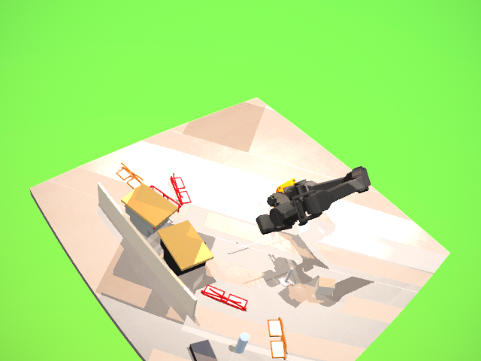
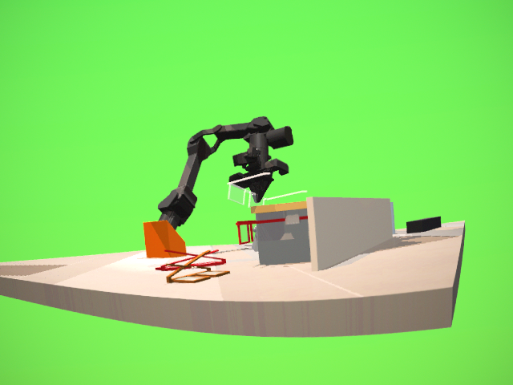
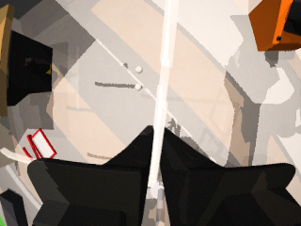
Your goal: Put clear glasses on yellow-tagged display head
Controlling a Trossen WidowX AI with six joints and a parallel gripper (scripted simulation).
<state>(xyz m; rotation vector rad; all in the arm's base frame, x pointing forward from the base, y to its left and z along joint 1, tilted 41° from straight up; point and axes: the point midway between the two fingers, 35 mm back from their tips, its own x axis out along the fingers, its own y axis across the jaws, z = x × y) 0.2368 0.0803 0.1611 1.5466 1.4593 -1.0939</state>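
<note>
Right now the black display head is 25 cm ahead of my gripper tip, 10 cm to the right of it and 8 cm below it. From my gripper tip the other things lie so: grey display head 32 cm to the right, 28 cm ahead, 8 cm below; peg 14 cm to the left, 11 cm below; white cube 24 cm to the left, 11 cm below, 10 cm behind.
</note>
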